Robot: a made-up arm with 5 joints. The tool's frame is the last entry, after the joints. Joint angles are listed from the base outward.
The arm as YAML. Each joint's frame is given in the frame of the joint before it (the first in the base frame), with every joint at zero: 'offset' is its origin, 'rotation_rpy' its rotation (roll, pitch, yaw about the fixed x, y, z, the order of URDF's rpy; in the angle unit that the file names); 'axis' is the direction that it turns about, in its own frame. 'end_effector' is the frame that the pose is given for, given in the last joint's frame.
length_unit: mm
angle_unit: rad
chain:
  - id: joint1
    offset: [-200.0, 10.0, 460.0]
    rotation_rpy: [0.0, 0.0, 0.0]
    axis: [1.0, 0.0, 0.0]
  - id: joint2
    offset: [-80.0, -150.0, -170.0]
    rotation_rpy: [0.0, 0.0, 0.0]
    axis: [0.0, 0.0, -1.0]
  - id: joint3
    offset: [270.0, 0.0, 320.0]
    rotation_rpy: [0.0, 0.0, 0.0]
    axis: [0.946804, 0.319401, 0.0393]
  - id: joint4
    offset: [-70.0, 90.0, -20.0]
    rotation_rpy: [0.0, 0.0, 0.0]
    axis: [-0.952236, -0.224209, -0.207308]
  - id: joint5
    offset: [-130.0, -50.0, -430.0]
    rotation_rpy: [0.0, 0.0, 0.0]
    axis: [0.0, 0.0, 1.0]
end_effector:
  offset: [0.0, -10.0, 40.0]
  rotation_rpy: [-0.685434, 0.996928, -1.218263]
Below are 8 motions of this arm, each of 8 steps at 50 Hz.
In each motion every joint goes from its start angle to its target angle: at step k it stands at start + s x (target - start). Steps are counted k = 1, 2, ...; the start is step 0. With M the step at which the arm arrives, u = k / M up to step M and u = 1 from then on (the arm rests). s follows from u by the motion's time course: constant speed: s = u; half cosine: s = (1 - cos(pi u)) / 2; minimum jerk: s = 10 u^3 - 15 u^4 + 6 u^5.
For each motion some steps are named. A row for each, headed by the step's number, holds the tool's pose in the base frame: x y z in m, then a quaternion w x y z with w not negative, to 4 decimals.
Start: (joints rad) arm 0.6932 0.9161 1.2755 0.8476 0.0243
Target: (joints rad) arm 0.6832 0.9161 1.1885 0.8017 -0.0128
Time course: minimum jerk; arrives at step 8
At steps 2, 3, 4, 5, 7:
2: -0.1955 0.0176 0.3510 0.3221 0.5547 0.7086 -0.2942
3: -0.1955 0.0180 0.3487 0.3211 0.5527 0.7084 -0.2994
4: -0.1955 0.0185 0.3457 0.3198 0.5501 0.7081 -0.3062
5: -0.1956 0.0189 0.3426 0.3185 0.5475 0.7077 -0.3130
7: -0.1957 0.0194 0.3390 0.3170 0.5445 0.7071 -0.3208

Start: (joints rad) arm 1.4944 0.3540 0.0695 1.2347 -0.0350
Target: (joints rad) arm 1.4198 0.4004 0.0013 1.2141 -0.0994
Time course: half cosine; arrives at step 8
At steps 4, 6, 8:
4: -0.3026 -0.0268 0.0175 0.5525 0.1771 0.6747 -0.4562
6: -0.3074 -0.0413 0.0165 0.5440 0.1660 0.6672 -0.4809
8: -0.3094 -0.0474 0.0163 0.5405 0.1614 0.6639 -0.4911

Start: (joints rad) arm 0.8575 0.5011 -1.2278 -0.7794 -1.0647
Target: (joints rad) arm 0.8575 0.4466 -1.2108 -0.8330 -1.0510
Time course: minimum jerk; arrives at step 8
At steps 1, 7, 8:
1: -0.2476 -0.0443 -0.0573 0.2757 0.3994 0.5540 -0.6764
7: -0.2306 -0.0192 -0.0456 0.2942 0.4130 0.5788 -0.6387
8: -0.2303 -0.0188 -0.0454 0.2945 0.4132 0.5792 -0.6381

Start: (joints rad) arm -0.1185 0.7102 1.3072 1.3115 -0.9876
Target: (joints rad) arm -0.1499 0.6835 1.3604 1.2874 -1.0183
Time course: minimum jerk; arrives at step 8
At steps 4, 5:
4: -0.2978 -0.1596 0.3818 0.1810 0.3600 0.3409 -0.8494
5: -0.2958 -0.1558 0.3833 0.1810 0.3632 0.3437 -0.8469

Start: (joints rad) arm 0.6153 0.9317 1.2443 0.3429 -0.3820
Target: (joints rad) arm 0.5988 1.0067 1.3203 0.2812 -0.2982
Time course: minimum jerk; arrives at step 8
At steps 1, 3, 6, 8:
1: -0.0932 0.0391 0.4836 0.1241 0.6945 0.6674 -0.2385
3: -0.0854 0.0337 0.4930 0.1254 0.7073 0.6580 -0.2259
6: -0.0674 0.0191 0.5156 0.1298 0.7377 0.6328 -0.1964
8: -0.0645 0.0164 0.5193 0.1307 0.7427 0.6282 -0.1916

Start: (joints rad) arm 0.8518 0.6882 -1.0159 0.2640 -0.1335
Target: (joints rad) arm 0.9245 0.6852 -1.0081 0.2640 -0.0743
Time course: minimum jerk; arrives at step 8
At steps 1, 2, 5, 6, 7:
1: -0.3741 -0.3070 0.0024 0.5109 -0.0308 0.4914 -0.7047
2: -0.3739 -0.3039 0.0004 0.5122 -0.0300 0.4949 -0.7013
5: -0.3725 -0.2814 -0.0138 0.5217 -0.0247 0.5189 -0.6767
6: -0.3721 -0.2751 -0.0175 0.5243 -0.0231 0.5254 -0.6698
7: -0.3719 -0.2718 -0.0193 0.5256 -0.0223 0.5286 -0.6662

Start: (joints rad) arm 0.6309 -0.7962 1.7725 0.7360 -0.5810
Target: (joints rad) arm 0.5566 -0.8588 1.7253 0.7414 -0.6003
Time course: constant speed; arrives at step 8
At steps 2, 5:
2: -0.4788 -0.0597 0.4939 0.4420 0.0918 0.8782 0.1580
5: -0.4798 -0.0598 0.4879 0.4539 0.0775 0.8762 0.1420

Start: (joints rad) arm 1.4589 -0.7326 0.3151 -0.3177 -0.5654
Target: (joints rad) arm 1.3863 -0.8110 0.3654 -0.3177 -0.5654
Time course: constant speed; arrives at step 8
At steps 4, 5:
4: -0.4584 0.1716 0.4632 0.4744 0.4101 0.6610 0.4122
5: -0.4618 0.1695 0.4611 0.4772 0.4044 0.6615 0.4137

